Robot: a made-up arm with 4 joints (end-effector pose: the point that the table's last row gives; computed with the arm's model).
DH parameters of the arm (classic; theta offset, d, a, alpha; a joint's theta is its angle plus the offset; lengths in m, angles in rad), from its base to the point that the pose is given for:
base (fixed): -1.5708 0.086 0 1.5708
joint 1: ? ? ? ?
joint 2: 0 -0.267 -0.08 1.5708
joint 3: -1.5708 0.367 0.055 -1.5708
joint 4: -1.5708 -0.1 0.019 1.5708
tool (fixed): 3.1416 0.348 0 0
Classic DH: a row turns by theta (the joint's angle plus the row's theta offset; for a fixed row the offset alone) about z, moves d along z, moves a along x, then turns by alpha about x.
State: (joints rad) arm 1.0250 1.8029 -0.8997 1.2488
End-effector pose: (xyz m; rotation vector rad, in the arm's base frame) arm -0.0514 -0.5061 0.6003 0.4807 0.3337 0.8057
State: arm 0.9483 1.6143 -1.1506 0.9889
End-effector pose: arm -0.0848 -0.4877 0.5484 0.4800 0.4648 0.5862
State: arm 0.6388 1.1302 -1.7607 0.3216
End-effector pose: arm -0.1303 -0.5535 0.2236 1.0233 0.8153 0.2582
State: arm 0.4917 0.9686 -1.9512 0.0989
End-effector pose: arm -0.1549 -0.5440 0.0579 1.3404 0.9075 0.2918
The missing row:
joint 1: 0 0.103 -0.008 -1.5708
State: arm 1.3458 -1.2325 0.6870 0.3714
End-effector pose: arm 0.0328 0.0089 -0.5249 -1.9919 -0.6693 -1.0417
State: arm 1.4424 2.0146 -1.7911 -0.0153
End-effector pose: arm 0.2664 -0.2620 0.2920 0.2229 2.0347 -0.0914
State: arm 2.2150 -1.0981 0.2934 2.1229
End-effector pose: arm -0.3093 -0.8129 -0.0992 1.7925 1.2029 -1.5348
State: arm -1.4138 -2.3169 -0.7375 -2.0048
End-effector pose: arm 0.1304 0.3086 -0.1135 -2.6327 -0.9292 0.4818
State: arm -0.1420 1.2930 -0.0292 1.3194
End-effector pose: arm -0.4701 -0.5826 -0.2508 0.9765 -1.1884 1.0016
